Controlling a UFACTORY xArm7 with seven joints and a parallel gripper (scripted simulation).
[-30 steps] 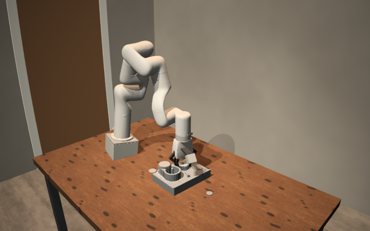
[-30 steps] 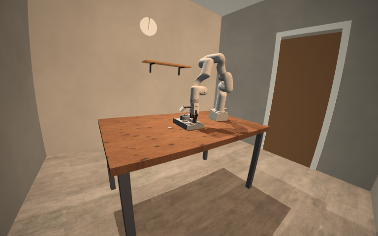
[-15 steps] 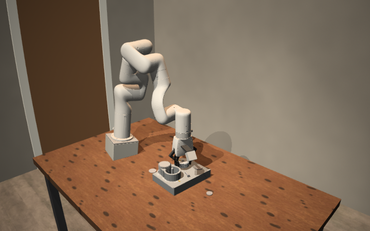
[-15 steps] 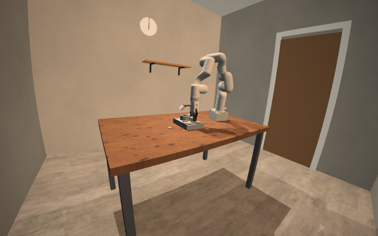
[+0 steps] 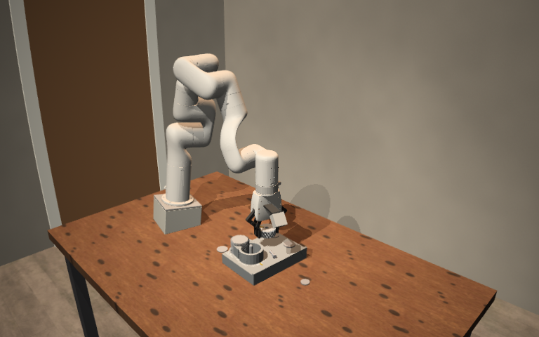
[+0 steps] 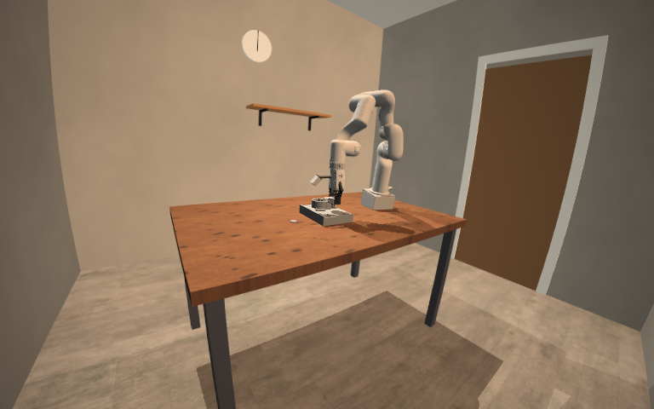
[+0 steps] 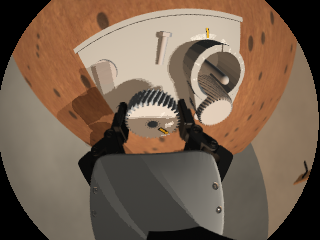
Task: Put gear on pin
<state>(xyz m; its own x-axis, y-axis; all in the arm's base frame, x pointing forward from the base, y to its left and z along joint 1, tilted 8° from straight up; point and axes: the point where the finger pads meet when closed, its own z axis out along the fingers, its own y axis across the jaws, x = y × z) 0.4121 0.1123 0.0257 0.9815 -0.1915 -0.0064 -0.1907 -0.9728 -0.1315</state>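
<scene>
My gripper is now 70 mm short of the short peg, 30 mm to the left of it and 50 mm above it. The rest, counted from my hand: gear (right at my hand); flat disc (50 mm ahead, 60 mm to the left, 60 mm below).
</scene>
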